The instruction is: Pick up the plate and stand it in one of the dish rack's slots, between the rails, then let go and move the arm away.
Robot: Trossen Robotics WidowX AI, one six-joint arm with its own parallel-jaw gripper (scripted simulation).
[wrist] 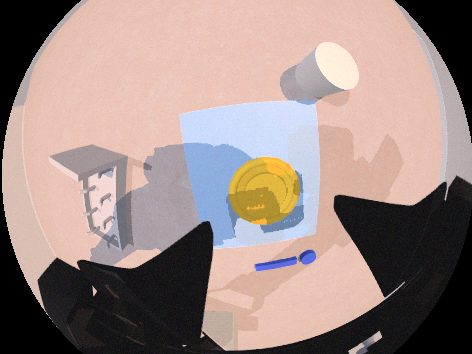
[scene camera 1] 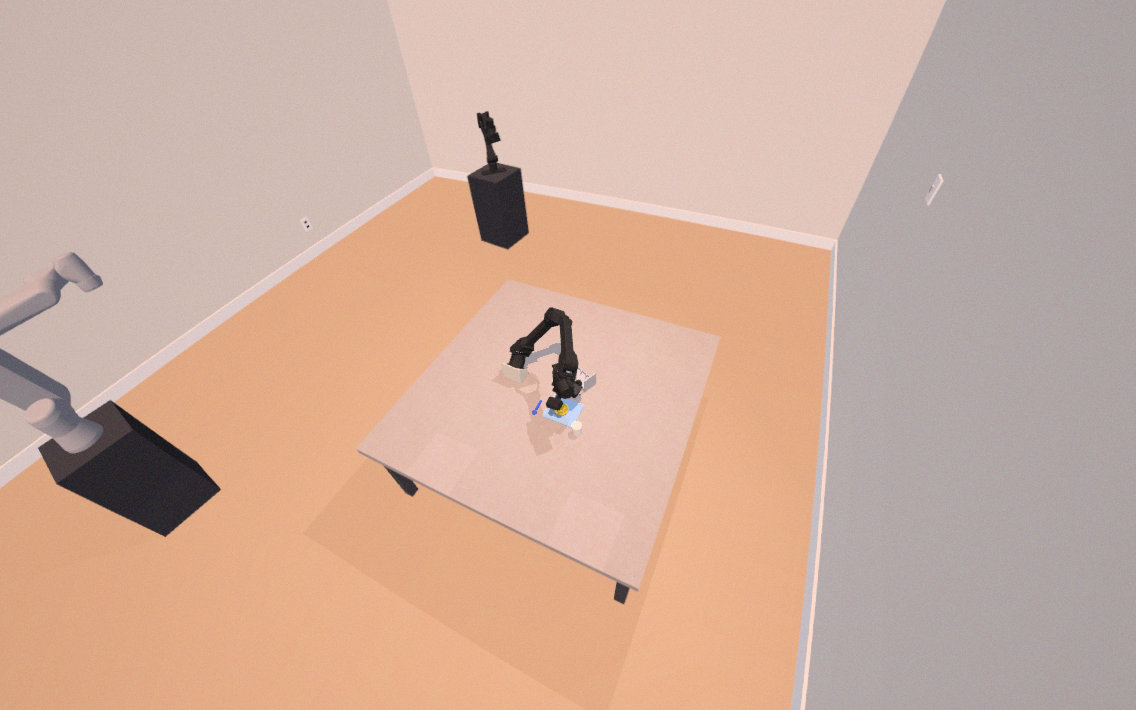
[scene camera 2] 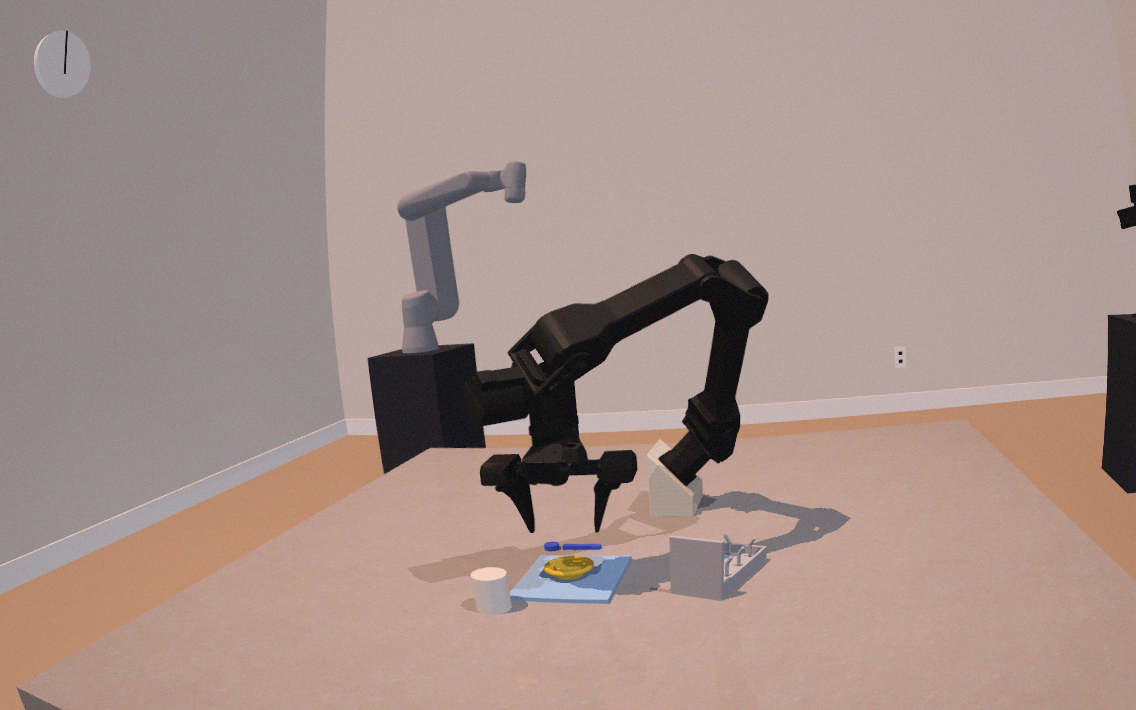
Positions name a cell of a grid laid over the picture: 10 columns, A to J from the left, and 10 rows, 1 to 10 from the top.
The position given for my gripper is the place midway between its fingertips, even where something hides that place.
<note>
My gripper (scene camera 2: E8) is open and holds nothing. I also see a yellow plate (scene camera 2: E8), a grey dish rack (scene camera 2: G9) and a white cup (scene camera 2: E9).
The yellow plate is seen too in the wrist view (wrist: F6). The grey dish rack is seen too in the wrist view (wrist: C5). The white cup shows as well in the wrist view (wrist: G2).
</note>
